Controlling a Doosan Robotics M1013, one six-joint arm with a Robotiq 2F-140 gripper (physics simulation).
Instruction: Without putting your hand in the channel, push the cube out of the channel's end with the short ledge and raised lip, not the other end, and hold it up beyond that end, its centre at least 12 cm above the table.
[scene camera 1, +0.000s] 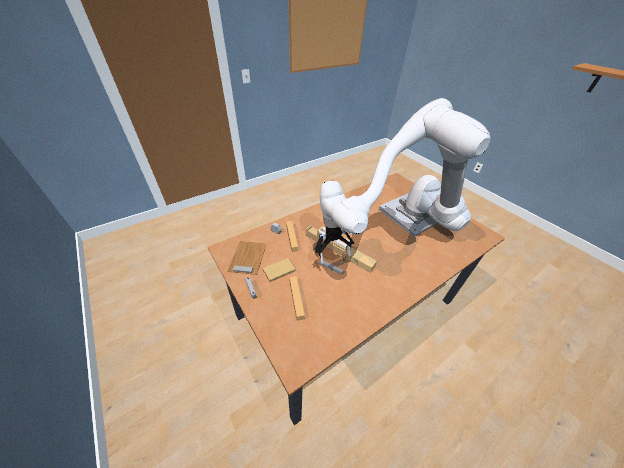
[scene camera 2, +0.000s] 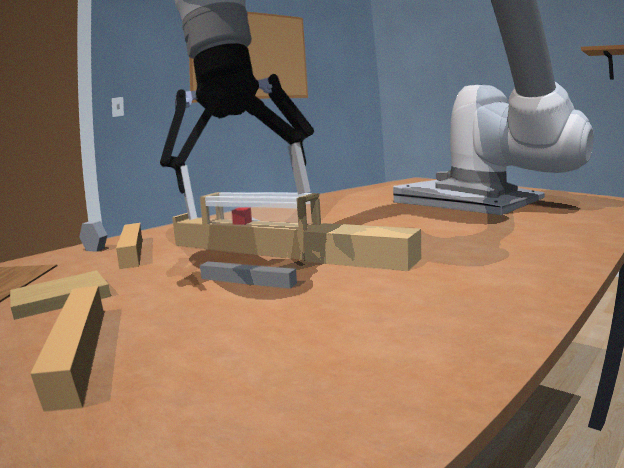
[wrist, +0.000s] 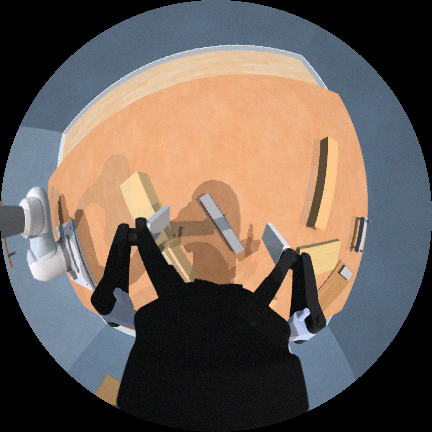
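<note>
A red cube (scene camera 2: 241, 215) sits inside the wooden channel (scene camera 2: 236, 240) (wrist: 180, 262), under its clear top bars, nearer the short ledge with the raised lip (scene camera 2: 182, 219) (scene camera 1: 311, 232). A long solid block (scene camera 2: 375, 246) (scene camera 1: 365, 260) (wrist: 142, 192) extends from the channel's other end. A grey bar (scene camera 1: 332, 267) (scene camera 2: 247, 275) (wrist: 221, 223) lies on the table alongside the channel. My gripper (scene camera 1: 334, 255) (scene camera 2: 246, 204) (wrist: 217, 222) is wide open and empty, above the table by the bar and channel. In the wrist view one finger overlaps the channel. The cube does not show in scene camera 1.
Wooden bars (scene camera 1: 292, 235) (scene camera 1: 297, 297), a flat yellow block (scene camera 1: 279, 269) (scene camera 2: 60, 292) and a grey hexagonal piece (scene camera 1: 275, 228) (scene camera 2: 93, 236) lie beyond the lip end. A brown board (scene camera 1: 249, 254) and a grey handle-like piece (scene camera 1: 251, 287) are farther out. The robot base stands past the long block.
</note>
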